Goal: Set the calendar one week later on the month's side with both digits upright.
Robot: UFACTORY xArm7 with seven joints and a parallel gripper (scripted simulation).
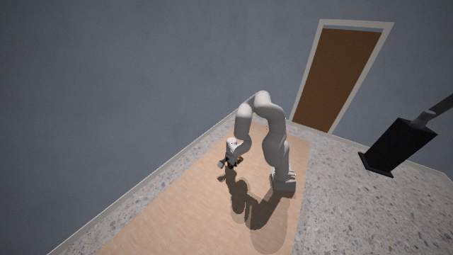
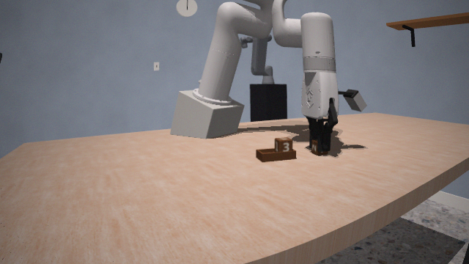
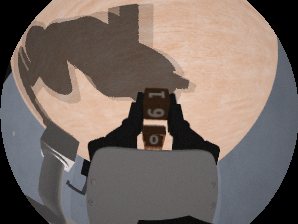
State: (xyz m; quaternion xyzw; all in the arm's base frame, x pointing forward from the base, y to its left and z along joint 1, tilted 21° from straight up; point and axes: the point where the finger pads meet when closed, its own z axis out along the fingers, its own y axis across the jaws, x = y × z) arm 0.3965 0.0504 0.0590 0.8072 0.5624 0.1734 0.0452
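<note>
The brown wooden tray lies 40 mm behind my hand, 100 mm to the right of it and 20 mm below it. From my hand the other things lie so: cube: 10 mm below.
</note>
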